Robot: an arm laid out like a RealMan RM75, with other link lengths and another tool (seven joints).
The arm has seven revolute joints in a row. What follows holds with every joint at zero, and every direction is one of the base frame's. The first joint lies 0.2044 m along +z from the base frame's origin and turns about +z. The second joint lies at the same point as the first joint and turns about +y. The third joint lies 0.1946 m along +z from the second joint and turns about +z. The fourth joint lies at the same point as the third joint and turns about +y. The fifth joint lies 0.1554 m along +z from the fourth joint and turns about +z. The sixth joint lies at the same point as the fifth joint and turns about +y. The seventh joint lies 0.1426 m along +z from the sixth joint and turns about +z. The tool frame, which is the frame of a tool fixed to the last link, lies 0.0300 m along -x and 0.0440 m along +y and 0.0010 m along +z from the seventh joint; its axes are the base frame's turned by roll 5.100, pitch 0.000 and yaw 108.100 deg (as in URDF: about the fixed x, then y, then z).
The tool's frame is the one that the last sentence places.
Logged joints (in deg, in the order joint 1, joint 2, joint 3, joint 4, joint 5, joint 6, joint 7), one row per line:
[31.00, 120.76, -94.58, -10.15, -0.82, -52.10, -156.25]
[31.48, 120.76, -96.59, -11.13, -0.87, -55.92, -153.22]
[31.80, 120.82, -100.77, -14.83, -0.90, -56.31, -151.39]
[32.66, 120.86, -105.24, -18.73, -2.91, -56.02, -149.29]
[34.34, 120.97, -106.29, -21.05, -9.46, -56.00, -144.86]
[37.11, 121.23, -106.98, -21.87, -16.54, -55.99, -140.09]
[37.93, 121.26, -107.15, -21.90, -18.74, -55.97, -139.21]
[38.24, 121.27, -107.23, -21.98, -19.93, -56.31, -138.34]
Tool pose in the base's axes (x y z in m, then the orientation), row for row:
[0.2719, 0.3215, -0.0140, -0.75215, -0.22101, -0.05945, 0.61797]
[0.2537, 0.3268, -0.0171, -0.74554, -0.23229, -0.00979, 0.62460]
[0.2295, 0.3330, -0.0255, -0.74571, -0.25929, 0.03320, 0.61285]
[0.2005, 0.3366, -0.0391, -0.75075, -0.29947, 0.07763, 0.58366]
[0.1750, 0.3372, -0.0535, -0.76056, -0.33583, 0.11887, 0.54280]
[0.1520, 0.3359, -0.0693, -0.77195, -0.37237, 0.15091, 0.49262]
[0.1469, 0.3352, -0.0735, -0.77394, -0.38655, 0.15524, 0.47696]
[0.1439, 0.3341, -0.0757, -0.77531, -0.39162, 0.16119, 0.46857]
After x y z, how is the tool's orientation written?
As a quaternion, x y z w.
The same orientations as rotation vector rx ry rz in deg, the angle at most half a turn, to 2 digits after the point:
[-99.17, -29.14, -7.84]
[-98.04, -30.55, -1.29]
[-98.53, -34.26, 4.39]
[-100.39, -40.05, 10.38]
[-103.46, -45.68, 16.17]
[-107.31, -51.76, 20.98]
[-108.33, -54.11, 21.73]
[-108.93, -55.02, 22.65]

